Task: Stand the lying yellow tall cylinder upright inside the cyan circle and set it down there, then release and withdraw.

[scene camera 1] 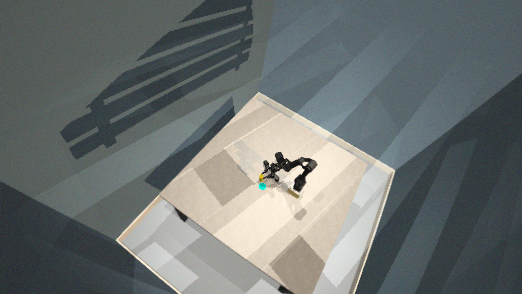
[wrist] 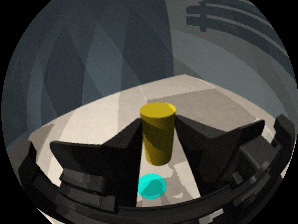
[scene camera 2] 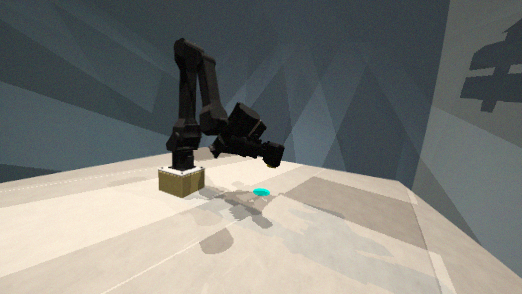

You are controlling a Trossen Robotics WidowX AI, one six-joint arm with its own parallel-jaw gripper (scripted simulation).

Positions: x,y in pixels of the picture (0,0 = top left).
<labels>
gripper: holds a yellow cylinder (wrist: 157,118)
</labels>
